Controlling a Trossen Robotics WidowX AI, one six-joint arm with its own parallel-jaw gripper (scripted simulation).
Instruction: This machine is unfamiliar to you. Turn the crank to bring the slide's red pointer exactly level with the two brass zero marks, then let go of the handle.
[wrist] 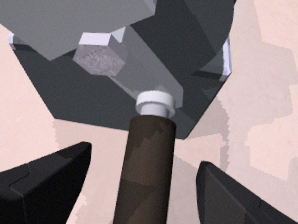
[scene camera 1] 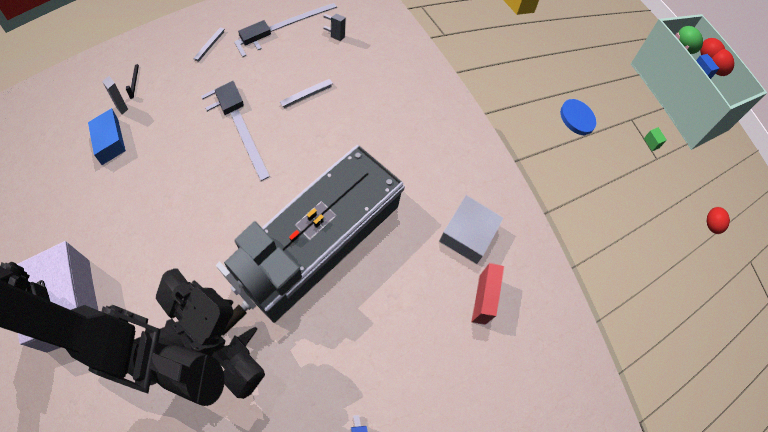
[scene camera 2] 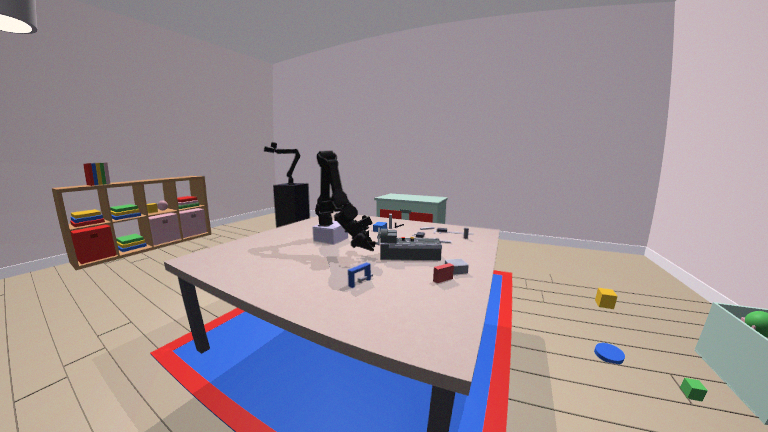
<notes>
The pictures show: the gripper, a blue block, a red block, a grey block and a dark grey slide machine.
The gripper also shows in the wrist view.
</notes>
